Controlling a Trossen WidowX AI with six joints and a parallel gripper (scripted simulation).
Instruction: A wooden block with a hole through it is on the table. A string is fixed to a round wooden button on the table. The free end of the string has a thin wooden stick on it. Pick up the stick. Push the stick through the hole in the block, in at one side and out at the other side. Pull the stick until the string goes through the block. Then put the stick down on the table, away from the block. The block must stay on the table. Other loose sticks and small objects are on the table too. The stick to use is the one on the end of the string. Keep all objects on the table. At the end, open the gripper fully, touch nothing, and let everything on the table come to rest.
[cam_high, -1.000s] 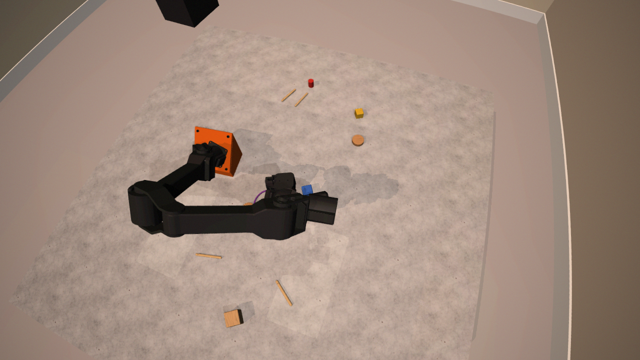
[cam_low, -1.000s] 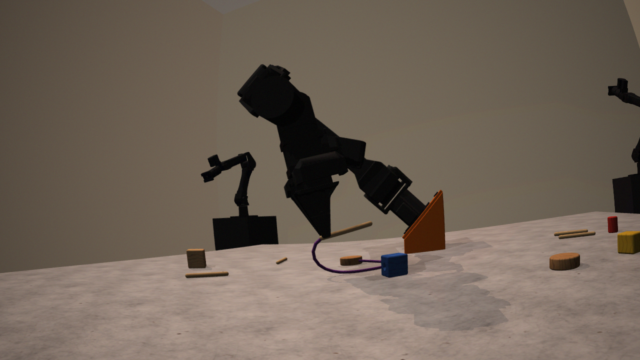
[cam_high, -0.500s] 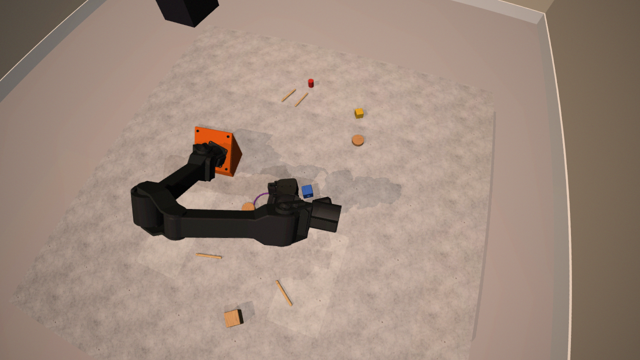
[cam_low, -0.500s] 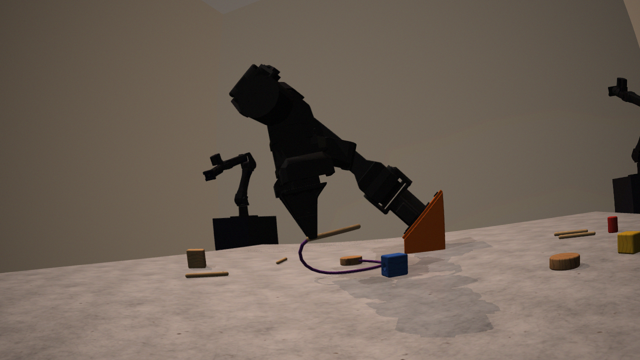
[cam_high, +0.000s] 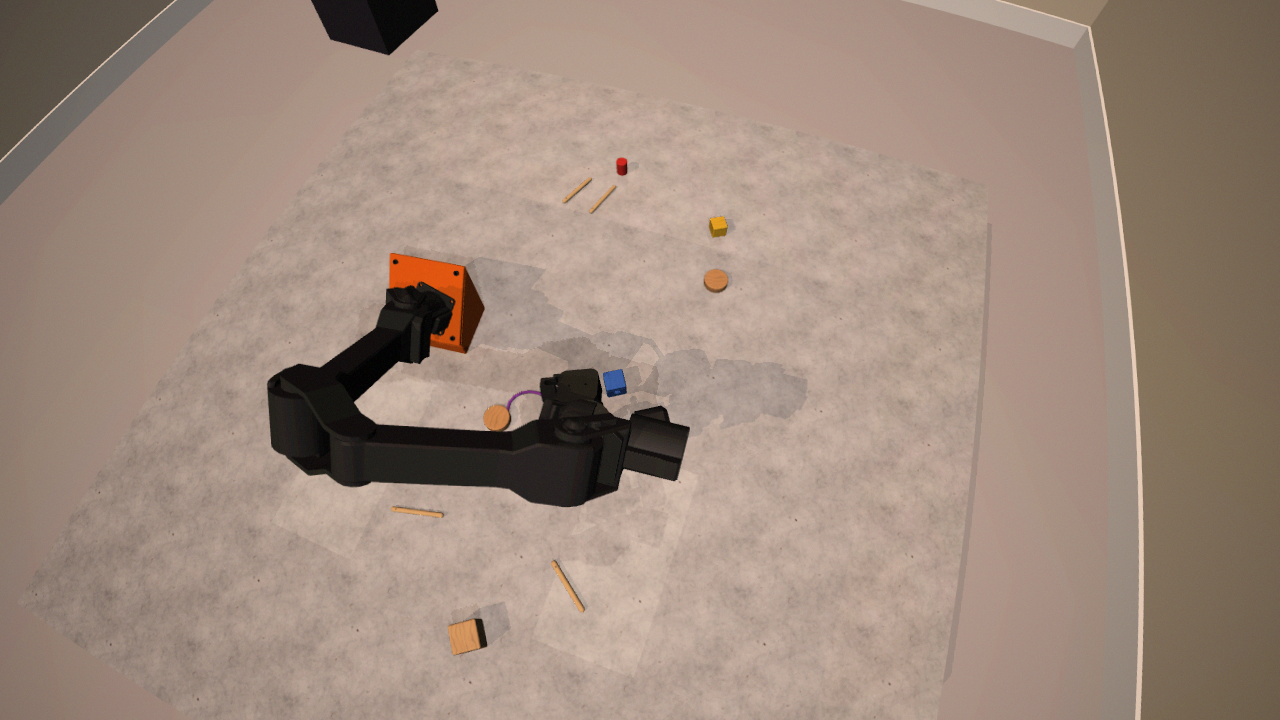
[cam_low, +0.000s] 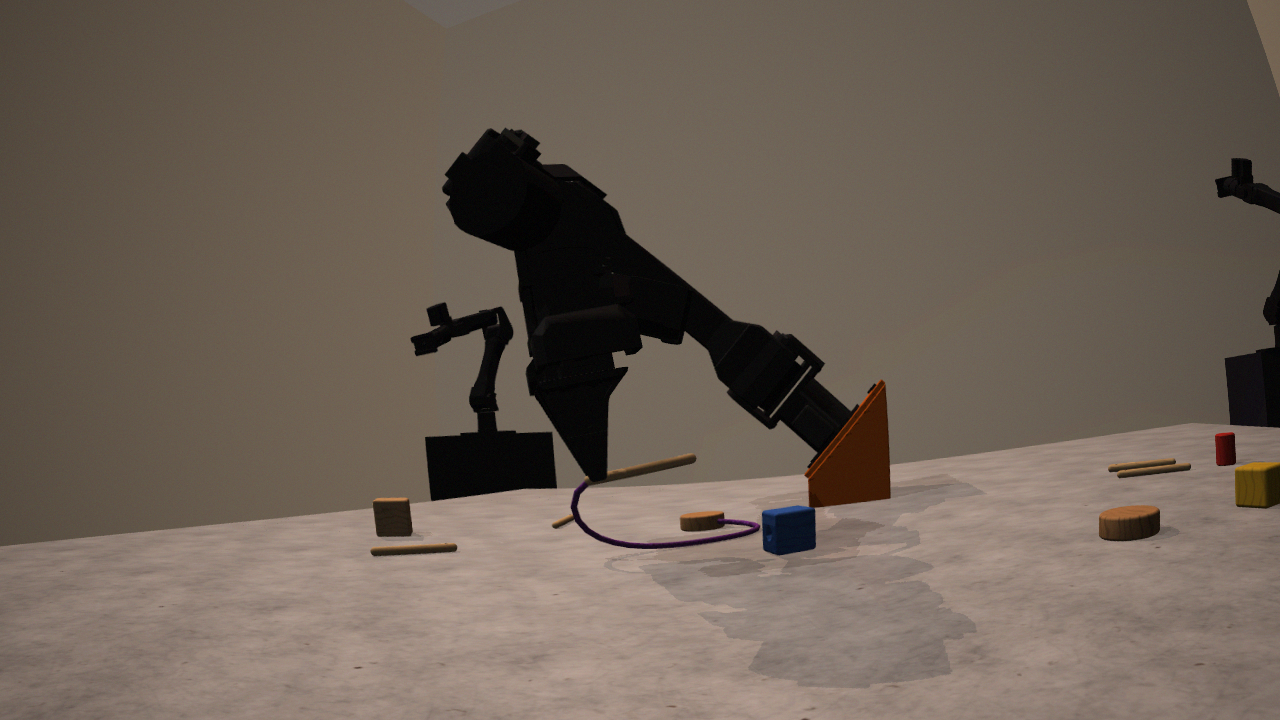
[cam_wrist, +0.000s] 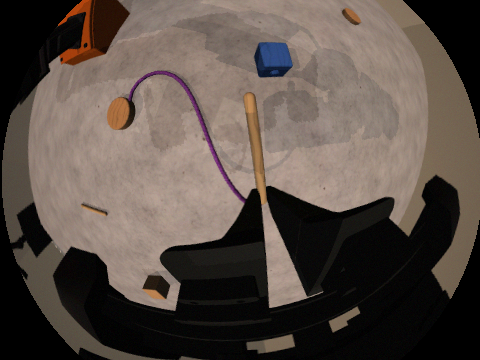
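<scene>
Right now the blue block is 4 cm behind my gripper tip, 12 cm to the left of it and 5 cm below it. The rest, counted from my gripper tip: thin wooden stick: 1 cm behind, 1 cm to the left; then wooden cube: 5 cm behind, 28 cm to the right, 4 cm below; then round wooden button: 18 cm behind, 5 cm below.
</scene>
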